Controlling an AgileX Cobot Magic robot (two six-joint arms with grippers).
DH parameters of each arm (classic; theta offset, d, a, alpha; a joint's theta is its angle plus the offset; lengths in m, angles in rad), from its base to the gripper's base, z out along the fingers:
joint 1: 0 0.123 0 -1.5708
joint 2: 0.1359 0 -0.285 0
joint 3: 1.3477 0 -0.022 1.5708
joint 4: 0 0.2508 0 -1.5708
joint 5: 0 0 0.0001 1.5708
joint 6: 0 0.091 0 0
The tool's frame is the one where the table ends.
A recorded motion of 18 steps. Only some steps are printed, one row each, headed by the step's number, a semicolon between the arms.
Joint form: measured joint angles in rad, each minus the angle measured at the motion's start. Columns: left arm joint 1, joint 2, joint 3, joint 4, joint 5, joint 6; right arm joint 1, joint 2, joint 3, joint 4, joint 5, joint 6.
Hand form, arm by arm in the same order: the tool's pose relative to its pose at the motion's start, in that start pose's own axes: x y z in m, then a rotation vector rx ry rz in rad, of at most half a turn. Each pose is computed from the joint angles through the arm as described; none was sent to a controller.
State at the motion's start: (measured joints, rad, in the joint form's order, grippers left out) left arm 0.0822 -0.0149 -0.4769 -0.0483 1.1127 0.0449; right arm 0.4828 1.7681 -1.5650 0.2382 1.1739 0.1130
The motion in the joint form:
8: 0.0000 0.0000 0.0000 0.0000 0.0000 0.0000; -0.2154 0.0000 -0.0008 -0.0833 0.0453 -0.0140
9: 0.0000 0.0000 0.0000 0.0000 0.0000 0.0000; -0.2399 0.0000 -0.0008 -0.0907 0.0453 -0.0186
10: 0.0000 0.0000 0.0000 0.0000 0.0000 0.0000; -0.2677 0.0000 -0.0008 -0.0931 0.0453 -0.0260
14: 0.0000 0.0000 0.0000 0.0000 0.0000 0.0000; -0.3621 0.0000 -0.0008 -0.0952 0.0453 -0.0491
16: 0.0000 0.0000 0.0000 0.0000 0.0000 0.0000; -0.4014 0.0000 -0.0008 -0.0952 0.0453 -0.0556
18: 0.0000 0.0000 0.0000 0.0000 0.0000 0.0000; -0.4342 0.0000 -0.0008 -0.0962 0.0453 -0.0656
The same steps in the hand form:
8: 0.0000 0.0000 0.0000 0.0000 0.0000 0.0000; -0.0073 -0.0833 -0.0192 0.1303 -0.0113 0.1599
9: 0.0000 0.0000 0.0000 0.0000 0.0000 0.0000; -0.0074 -0.0926 -0.0217 0.1428 -0.0162 0.1761
10: 0.0000 0.0000 0.0000 0.0000 0.0000 0.0000; -0.0073 -0.1026 -0.0245 0.1513 -0.0216 0.1943
14: 0.0000 0.0000 0.0000 0.0000 0.0000 0.0000; -0.0048 -0.1358 -0.0345 0.1748 -0.0397 0.2604
16: 0.0000 0.0000 0.0000 0.0000 0.0000 0.0000; -0.0028 -0.1494 -0.0388 0.1838 -0.0474 0.2913
18: 0.0000 0.0000 0.0000 0.0000 0.0000 0.0000; -0.0007 -0.1607 -0.0425 0.1923 -0.0532 0.3123

